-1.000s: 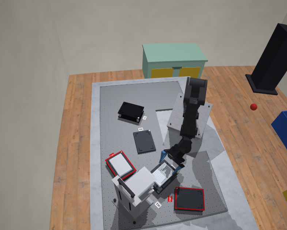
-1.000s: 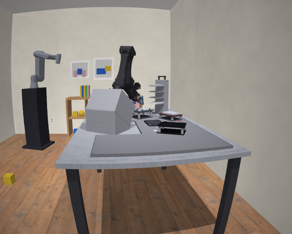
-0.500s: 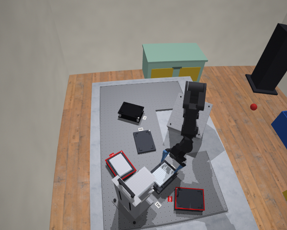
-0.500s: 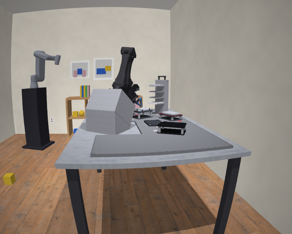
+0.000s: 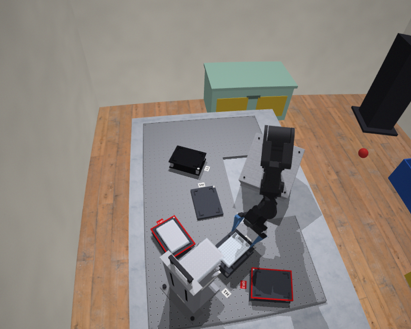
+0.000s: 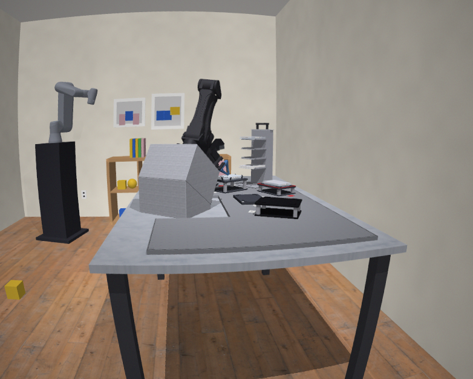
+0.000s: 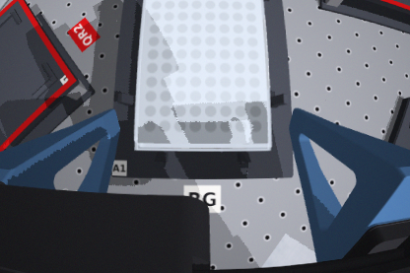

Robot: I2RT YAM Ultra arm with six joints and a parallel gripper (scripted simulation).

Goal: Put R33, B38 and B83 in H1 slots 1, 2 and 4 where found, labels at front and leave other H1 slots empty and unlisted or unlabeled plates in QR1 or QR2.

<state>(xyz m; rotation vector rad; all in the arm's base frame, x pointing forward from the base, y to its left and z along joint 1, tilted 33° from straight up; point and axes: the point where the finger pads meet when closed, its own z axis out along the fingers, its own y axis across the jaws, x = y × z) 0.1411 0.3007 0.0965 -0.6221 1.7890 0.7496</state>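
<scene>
The regrip nest RG is 4 cm ahead of my hand, 4 cm to the left of it and 4 cm below it. Also, from my hand: H1 deck label (5 cm ahead, 20 cm to the left, 10 cm below); then RG label (4 cm behind, 4 cm to the right, 10 cm below); then quarantine nest QR2 (12 cm behind, 16 cm to the left, 6 cm below).
</scene>
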